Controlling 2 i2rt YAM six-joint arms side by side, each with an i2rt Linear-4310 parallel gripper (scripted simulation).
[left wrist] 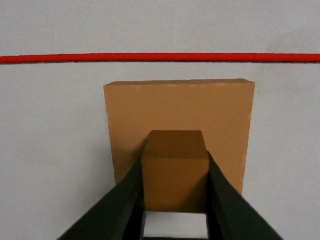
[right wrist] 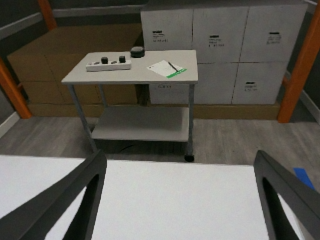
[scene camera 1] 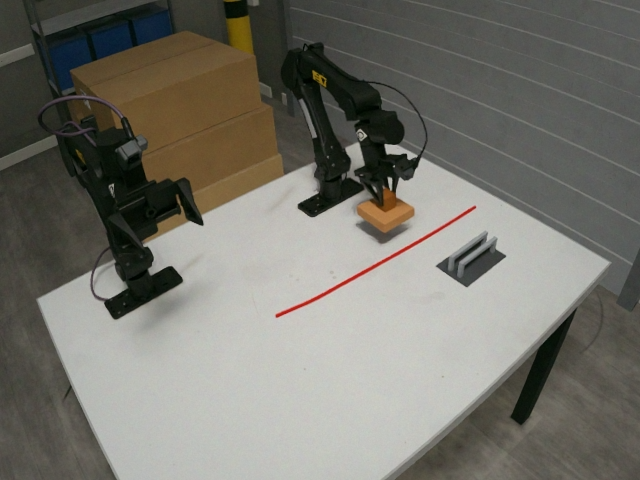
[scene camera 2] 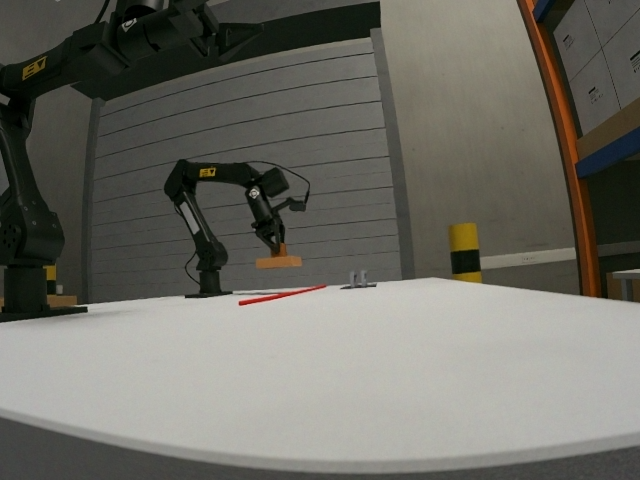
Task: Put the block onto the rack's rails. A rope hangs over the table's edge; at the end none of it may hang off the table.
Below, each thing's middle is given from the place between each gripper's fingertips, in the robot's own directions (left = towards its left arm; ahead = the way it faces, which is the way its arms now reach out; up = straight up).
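Labels:
The rack (scene camera 1: pixel 466 271), as I count it from my right hand (scene camera 1: pixel 174 237), is 660 mm to the left, 380 mm below and 60 mm ahead. With the orange block (scene camera 1: pixel 395 211) as the reference, that right hand of mine is 310 mm above it, 560 mm to the right of it and 150 mm past it.
The block is 20 mm below my left hand (scene camera 1: pixel 386 203). From my left hand, I find the rack 100 mm below, 210 mm ahead and 100 mm to the left.

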